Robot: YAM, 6 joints.
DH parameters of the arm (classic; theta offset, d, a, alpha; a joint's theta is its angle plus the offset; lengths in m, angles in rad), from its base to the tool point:
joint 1: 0 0.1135 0.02 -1.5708
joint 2: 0 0 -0.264 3.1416
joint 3: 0.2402 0 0.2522 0
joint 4: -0.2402 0 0.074 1.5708
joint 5: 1.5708 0 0 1.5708
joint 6: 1.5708 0.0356 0 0
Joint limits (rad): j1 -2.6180..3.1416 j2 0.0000..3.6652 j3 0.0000..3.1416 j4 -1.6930..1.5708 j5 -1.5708..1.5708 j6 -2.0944..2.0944
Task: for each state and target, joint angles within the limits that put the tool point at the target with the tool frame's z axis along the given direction. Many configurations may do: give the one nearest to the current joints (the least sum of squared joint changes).
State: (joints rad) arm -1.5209 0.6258 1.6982 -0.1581 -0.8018 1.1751
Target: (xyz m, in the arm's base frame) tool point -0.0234 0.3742 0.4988 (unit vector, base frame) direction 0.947 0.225 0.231
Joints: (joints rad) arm -1.4161 0.3212 2.1336 0.0778 -1.3251 1.1751
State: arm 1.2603 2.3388 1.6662 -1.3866 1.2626 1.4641
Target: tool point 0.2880 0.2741 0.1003 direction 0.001 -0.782 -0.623
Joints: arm 0.8091 2.5063 1.8890 -1.6903 0.5710 1.4641
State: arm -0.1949 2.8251 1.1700 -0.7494 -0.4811 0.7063
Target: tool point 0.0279 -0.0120 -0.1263 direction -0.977 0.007 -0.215
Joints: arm -0.1930 3.1853 0.7487 -0.4847 0.1814 0.7063
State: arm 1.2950 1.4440 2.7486 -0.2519 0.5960 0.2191
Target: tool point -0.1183 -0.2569 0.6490 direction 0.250 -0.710 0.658
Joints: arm 1.0686 1.2010 3.1391 0.2844 0.5956 0.2191
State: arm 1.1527 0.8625 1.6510 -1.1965 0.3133 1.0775
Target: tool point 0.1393 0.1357 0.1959 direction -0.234 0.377 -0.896
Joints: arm 0.6917 1.2743 0.7761 -1.0054 -0.4552 1.0775
